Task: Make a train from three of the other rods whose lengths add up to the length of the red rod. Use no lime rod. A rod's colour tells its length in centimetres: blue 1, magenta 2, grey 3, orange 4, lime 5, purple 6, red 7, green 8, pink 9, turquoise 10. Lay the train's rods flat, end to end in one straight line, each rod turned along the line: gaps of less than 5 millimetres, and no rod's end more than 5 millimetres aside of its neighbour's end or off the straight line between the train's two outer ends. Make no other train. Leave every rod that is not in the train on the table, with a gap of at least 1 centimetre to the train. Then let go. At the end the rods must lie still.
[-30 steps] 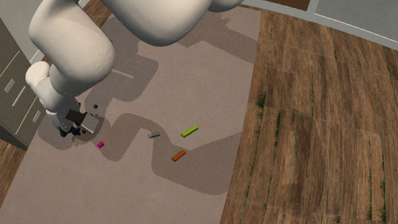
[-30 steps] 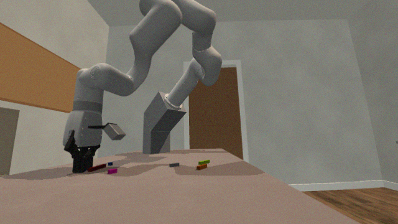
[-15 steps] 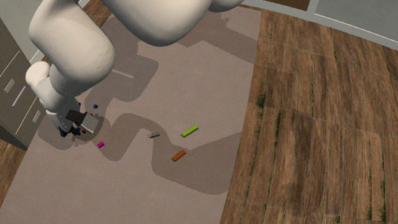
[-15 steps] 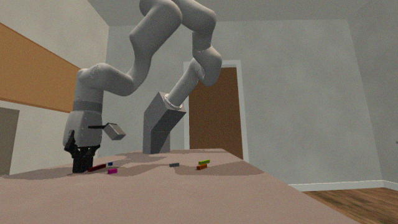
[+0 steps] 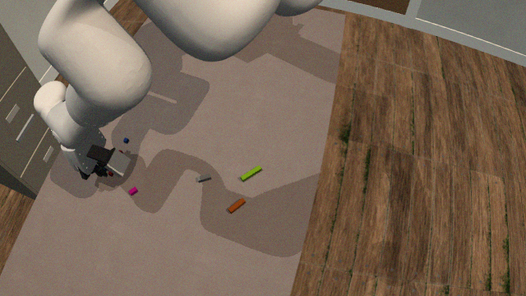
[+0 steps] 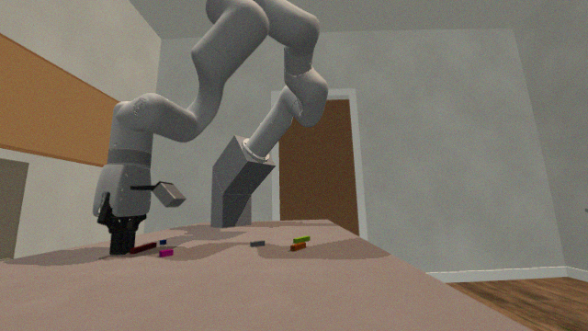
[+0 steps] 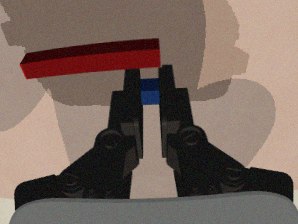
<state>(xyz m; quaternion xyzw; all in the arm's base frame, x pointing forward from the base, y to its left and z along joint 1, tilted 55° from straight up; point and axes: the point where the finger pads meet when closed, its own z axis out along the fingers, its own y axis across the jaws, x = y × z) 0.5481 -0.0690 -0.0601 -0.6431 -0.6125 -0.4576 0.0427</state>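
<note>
Now: hand 3 cm past the red rod, 2 cm to the right of it and 2 cm above it. From my hand the other things lie so: grey rod (11 cm behind, 24 cm to the left, 2 cm below); then orange rod (8 cm behind, 34 cm to the left, 2 cm below); then magenta rod (11 cm to the left, 2 cm below).
</note>
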